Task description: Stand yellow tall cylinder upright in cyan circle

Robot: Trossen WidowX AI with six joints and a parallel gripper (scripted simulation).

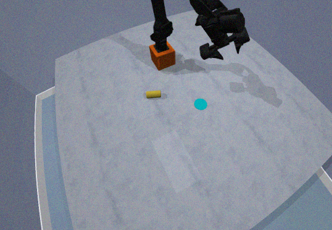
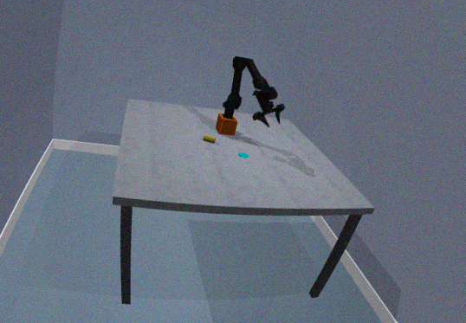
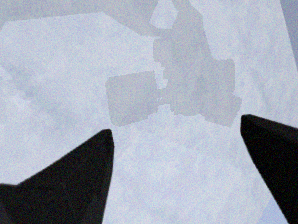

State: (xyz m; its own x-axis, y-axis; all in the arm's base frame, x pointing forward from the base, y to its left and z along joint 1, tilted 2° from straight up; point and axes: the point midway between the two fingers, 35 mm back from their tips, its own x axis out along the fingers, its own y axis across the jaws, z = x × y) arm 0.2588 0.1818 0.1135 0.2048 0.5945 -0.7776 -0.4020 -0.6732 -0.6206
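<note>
The yellow tall cylinder is 7 cm behind my gripper tip, 34 cm to the right of it and 16 cm below it. From my gripper tip the other things lie so: cyan circle: 7 cm ahead, 16 cm to the right, 18 cm below.
</note>
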